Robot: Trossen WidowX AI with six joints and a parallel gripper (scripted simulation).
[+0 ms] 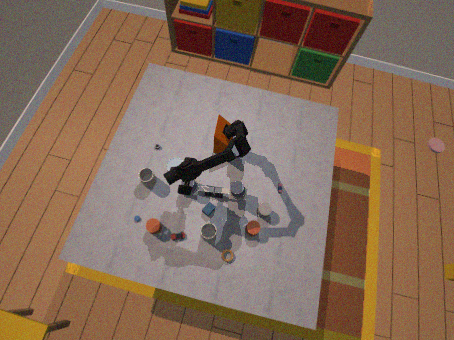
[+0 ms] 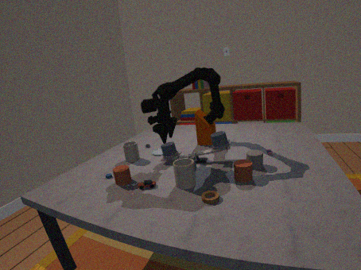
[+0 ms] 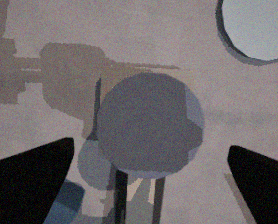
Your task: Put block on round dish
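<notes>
Right now my gripper tip is 2 cm to the left of the grey-blue cup and 5 cm above it. From my gripper tip the other things lie so: grey piece: 7 cm below; red toy car: 26 cm ahead, 4 cm to the left, 10 cm below; pale round dish: 10 cm behind, 12 cm to the right, 11 cm below.
</notes>
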